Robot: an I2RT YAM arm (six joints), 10 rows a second.
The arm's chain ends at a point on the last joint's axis. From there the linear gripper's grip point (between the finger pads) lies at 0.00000 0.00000 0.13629 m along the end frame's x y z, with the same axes.
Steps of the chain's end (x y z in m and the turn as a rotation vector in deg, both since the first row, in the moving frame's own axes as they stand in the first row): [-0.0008, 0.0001, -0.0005, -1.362, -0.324, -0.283]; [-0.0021, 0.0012, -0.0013, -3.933, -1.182, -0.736]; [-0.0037, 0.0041, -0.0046, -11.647, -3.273, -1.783]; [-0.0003, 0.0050, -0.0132, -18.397, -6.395, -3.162]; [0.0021, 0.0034, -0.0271, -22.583, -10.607, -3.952]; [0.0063, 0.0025, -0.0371, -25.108, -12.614, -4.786]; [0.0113, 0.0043, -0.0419, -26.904, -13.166, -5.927]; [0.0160, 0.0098, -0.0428, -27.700, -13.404, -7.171]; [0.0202, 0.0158, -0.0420, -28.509, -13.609, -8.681]
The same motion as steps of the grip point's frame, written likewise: [-0.0016, 0.0033, -0.0005, -1.362, -0.324, -0.283]; [-0.0048, 0.0106, -0.0016, -3.933, -1.182, -0.736]; [-0.0110, 0.0317, -0.0076, -11.647, -3.273, -1.783]; [-0.0140, 0.0483, -0.0210, -18.397, -6.395, -3.162]; [-0.0205, 0.0563, -0.0398, -22.583, -10.607, -3.952]; [-0.0200, 0.0610, -0.0532, -25.108, -12.614, -4.786]; [-0.0153, 0.0669, -0.0601, -26.904, -13.166, -5.927]; [-0.0103, 0.0743, -0.0620, -27.700, -13.404, -7.171]; [-0.0054, 0.0824, -0.0622, -28.509, -13.609, -8.681]
